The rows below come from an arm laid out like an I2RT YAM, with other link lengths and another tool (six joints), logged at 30 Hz.
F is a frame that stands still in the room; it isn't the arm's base.
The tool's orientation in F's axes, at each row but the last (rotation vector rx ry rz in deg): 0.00 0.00 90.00; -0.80 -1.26 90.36; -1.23 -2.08 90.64; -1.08 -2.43 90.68; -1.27 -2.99 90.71; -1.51 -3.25 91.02; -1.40 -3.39 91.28; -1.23 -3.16 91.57; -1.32 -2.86 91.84; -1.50 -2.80 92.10; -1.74 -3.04 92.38
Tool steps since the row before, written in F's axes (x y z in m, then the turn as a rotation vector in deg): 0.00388 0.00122 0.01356 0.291 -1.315 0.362; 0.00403 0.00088 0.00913 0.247 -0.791 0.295; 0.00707 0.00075 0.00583 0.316 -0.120 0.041; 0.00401 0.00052 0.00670 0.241 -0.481 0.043; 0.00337 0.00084 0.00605 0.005 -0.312 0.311; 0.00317 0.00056 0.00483 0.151 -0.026 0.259; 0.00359 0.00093 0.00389 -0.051 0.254 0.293; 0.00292 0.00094 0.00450 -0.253 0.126 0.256; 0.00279 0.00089 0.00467 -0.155 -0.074 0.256; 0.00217 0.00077 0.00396 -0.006 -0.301 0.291; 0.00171 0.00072 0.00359 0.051 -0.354 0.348
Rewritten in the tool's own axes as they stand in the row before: 0.00122 -0.00388 0.01356 -1.315 -0.291 0.362; 0.00090 -0.00424 0.00903 -0.791 -0.249 0.293; 0.00072 -0.00729 0.00556 -0.123 -0.316 0.031; 0.00057 -0.00427 0.00653 -0.483 -0.237 0.041; 0.00091 -0.00366 0.00587 -0.306 -0.016 0.316; 0.00059 -0.00343 0.00464 -0.024 -0.164 0.251; 0.00093 -0.00381 0.00367 0.261 0.030 0.289; 0.00095 -0.00316 0.00433 0.138 0.237 0.265; 0.00087 -0.00303 0.00452 -0.065 0.145 0.264; 0.00074 -0.00238 0.00384 -0.297 0.003 0.296; 0.00069 -0.00193 0.00348 -0.351 -0.055 0.350
